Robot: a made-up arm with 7 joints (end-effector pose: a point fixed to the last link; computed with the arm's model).
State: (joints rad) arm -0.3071 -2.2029 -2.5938 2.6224 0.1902 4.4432 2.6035
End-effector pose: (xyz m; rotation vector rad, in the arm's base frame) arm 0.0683 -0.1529 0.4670 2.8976 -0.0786 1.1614
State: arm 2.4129 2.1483 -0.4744 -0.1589 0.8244 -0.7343 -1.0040
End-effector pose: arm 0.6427 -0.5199 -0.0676 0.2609 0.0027 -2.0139
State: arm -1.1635 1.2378 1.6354 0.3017 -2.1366 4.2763 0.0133
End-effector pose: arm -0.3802 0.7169 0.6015 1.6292 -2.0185 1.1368
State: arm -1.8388 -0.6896 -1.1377 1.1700 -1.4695 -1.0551 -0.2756
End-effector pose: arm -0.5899 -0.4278 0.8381 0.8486 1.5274 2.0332
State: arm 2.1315 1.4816 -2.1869 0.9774 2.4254 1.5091 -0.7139
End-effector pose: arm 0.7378 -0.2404 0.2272 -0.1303 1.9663 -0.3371
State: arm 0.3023 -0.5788 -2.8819 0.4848 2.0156 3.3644 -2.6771
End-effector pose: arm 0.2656 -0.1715 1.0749 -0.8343 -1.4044 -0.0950
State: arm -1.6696 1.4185 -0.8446 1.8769 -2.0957 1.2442 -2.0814
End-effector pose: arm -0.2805 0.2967 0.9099 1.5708 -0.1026 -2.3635
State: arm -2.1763 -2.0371 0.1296 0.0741 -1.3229 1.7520 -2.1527
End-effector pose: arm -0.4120 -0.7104 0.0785 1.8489 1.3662 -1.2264
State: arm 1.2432 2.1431 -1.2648 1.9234 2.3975 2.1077 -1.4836
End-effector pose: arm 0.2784 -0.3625 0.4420 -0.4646 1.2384 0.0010
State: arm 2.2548 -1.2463 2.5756 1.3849 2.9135 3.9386 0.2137
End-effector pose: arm -0.2311 0.3102 0.9451 1.8534 1.6858 0.2016
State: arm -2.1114 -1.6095 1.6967 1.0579 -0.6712 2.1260 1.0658
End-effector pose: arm -0.1925 -0.7675 0.4310 0.4468 1.4685 -2.1358
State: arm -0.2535 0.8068 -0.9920 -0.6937 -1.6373 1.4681 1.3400
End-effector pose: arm -0.4437 0.4531 0.8316 -1.4459 -0.1665 1.1454
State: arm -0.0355 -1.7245 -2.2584 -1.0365 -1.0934 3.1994 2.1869
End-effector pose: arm 0.4656 0.1513 0.0823 -1.6432 -2.1831 1.0364
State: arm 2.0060 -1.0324 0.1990 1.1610 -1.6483 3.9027 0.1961
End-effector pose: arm -0.3290 0.6632 0.4775 0.9831 -0.4626 0.2666
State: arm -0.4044 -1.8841 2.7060 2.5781 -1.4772 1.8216 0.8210
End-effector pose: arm 0.2162 -0.1441 0.7167 -0.0376 -0.6365 -0.6763
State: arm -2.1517 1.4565 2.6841 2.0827 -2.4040 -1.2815 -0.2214
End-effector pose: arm 0.2926 0.2858 -0.0627 -0.6106 0.1352 -0.1958
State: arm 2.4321 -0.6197 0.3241 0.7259 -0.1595 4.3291 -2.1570
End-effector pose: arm -0.4979 0.4313 0.7503 -1.4034 1.2191 -2.0734
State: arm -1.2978 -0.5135 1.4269 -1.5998 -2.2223 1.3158 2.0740
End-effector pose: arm -0.4641 -0.0771 0.8295 -2.0221 -0.9584 1.8120
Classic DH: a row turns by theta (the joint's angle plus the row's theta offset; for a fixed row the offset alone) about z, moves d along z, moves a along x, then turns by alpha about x. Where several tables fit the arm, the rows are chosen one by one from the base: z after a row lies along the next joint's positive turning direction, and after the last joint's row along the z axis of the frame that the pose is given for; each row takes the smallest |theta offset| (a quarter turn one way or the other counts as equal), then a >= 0, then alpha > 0; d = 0 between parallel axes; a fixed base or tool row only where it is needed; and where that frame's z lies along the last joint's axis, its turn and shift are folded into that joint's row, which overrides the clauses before.
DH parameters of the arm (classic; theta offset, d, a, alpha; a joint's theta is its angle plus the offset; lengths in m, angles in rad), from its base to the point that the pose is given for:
joint 1: 0 0.38 0 1.5708
joint 2: 0 0.061 0 -1.5708
joint 3: 0 0.427 0.03 -1.5708
joint 4: 0 0.069 -0.019 1.5708
joint 5: 0 0.435 0 1.5708
joint 6: 1.5708 0.104 0.097 1.5708
joint 7: 0 0.013 0 0

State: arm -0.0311 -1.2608 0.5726 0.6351 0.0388 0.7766 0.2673
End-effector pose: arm 0.9198 0.0283 0.4101 -2.4259 0.3274 -0.4575
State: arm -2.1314 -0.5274 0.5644 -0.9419 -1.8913 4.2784 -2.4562
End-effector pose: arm -0.1961 0.1311 1.0039 2.2626 -1.3083 1.2428
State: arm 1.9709 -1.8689 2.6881 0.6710 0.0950 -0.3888 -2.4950
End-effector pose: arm -0.4630 0.7504 0.4597 0.7440 0.2451 -0.2074
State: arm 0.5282 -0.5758 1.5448 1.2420 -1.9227 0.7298 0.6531
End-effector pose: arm 0.0020 0.4986 1.0337 -1.3580 -1.4665 -1.9223
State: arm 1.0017 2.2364 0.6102 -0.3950 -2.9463 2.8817 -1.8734
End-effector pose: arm -0.2739 -0.3817 -0.2275 1.1832 -1.0443 -0.7736
